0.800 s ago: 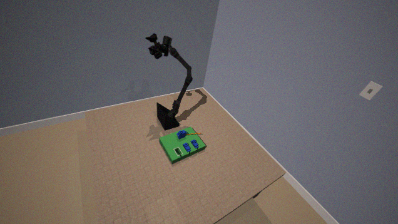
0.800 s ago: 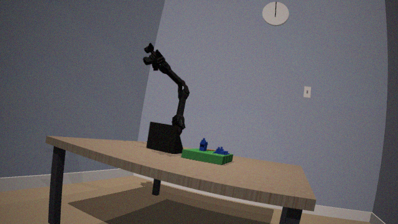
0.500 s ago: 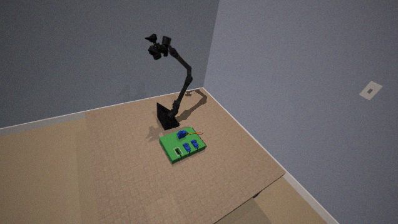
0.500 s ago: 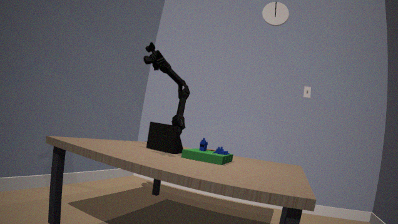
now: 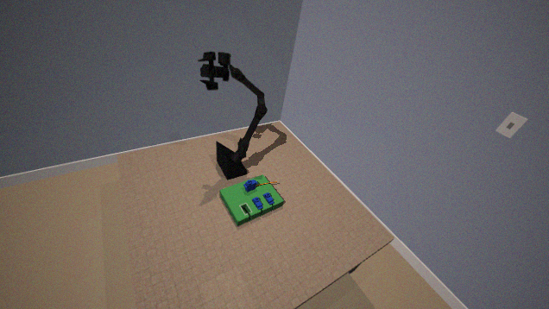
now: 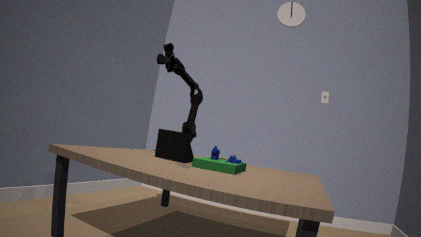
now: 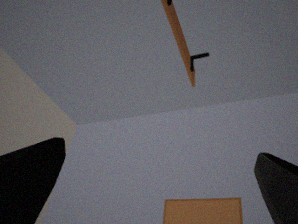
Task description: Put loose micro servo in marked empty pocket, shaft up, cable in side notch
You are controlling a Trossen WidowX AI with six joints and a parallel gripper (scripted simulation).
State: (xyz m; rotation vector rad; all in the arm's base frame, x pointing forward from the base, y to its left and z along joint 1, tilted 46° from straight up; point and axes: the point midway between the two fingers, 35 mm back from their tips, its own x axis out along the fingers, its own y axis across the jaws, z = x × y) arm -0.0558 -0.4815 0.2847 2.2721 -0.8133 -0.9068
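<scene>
The green deck is 630 mm below my gripper tip, 310 mm ahead of it and 190 mm to the left of it.
</scene>
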